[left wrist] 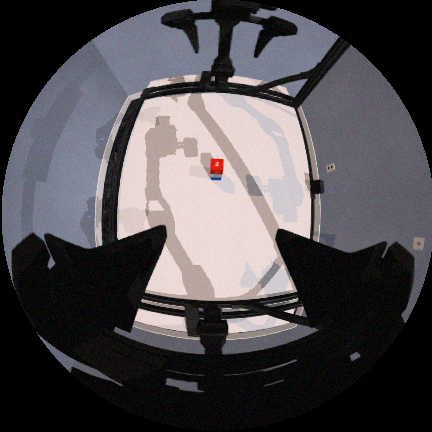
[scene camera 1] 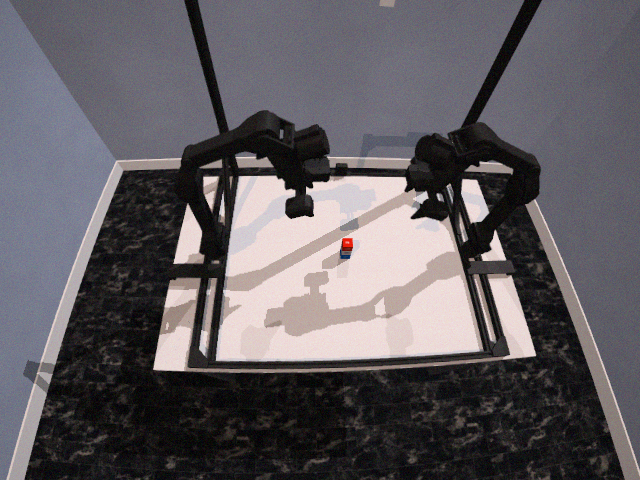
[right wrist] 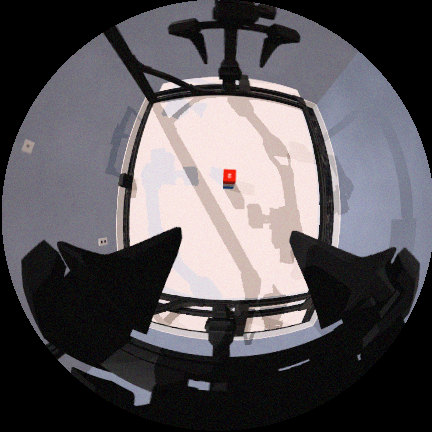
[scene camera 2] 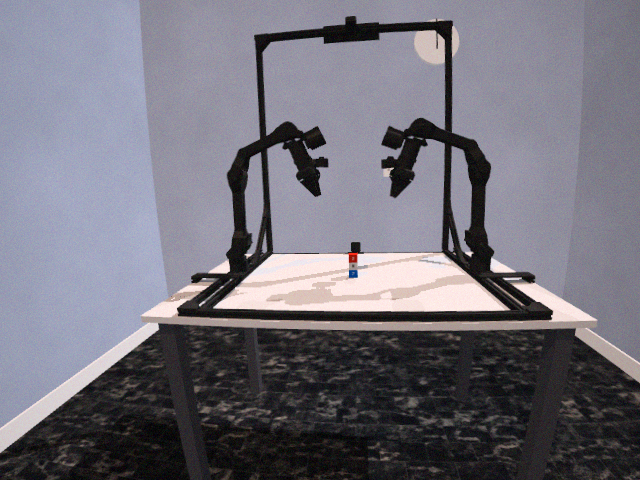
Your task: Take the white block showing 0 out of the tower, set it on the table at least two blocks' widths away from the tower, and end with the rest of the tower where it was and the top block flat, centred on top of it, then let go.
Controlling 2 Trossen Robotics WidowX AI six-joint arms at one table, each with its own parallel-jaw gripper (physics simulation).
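Places are measured from the left arm's base along level axes (x ahead, y left, z up), in centimetres.
Pixels of known places: left gripper, fingertip midpoint: (left wrist: 222, 232) (scene camera 1: 408, 204) (right wrist: 233, 63) (scene camera 2: 392, 197); right gripper, fingertip midpoint: (left wrist: 226, 52) (scene camera 1: 311, 201) (right wrist: 237, 234) (scene camera 2: 318, 195); left arm's base, link origin: (left wrist: 212, 311) (scene camera 1: 470, 250) (right wrist: 228, 87) (scene camera 2: 480, 270); right arm's base, link origin: (left wrist: 220, 85) (scene camera 1: 215, 251) (right wrist: 220, 310) (scene camera 2: 238, 271).
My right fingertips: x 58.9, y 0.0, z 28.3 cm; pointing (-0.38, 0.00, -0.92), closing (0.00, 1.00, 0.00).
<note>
Ahead of a thing's pixels: the offset from my right fingertips to its top centre. "pt": to the spot under its first point. Level surfaces: height alone.
The tower stands near the table's middle: a red block @[dx -12.1, dy +0.3, dz -21.5 cm] (scene camera 1: 347, 241) (scene camera 2: 353, 257) (left wrist: 216, 165) (right wrist: 229, 175) on top, the white block @[dx -12.1, dy +0.3, dz -24.4 cm] (scene camera 2: 353, 266) in the middle and a blue block @[dx -12.1, dy +0.3, dz -27.3 cm] (scene camera 1: 345, 256) (scene camera 2: 353, 273) (right wrist: 228, 187) at the bottom. It looks upright, its blocks aligned. The white block's digit is too small to read surely. My left gripper (scene camera 2: 394, 195) (left wrist: 222, 232) is open and empty, high above the table, to the tower's right in scene camera 2. My right gripper (scene camera 2: 317, 195) (right wrist: 237, 234) is open and empty, equally high, to its left.
The white table @[dz -30.2 cm] (scene camera 1: 429, 320) (scene camera 2: 429, 299) is edged by a black frame @[pt dx -5.3, dy +36.9, dz -28.7 cm] (scene camera 1: 330, 363) (scene camera 2: 361, 314), with tall posts and an overhead bar (scene camera 2: 294, 36). A small black box @[pt dx -12.9, dy -35.9, dz -25.4 cm] (scene camera 1: 341, 168) (scene camera 2: 355, 246) sits at the back edge, behind the tower. Arm shadows cross the table.
</note>
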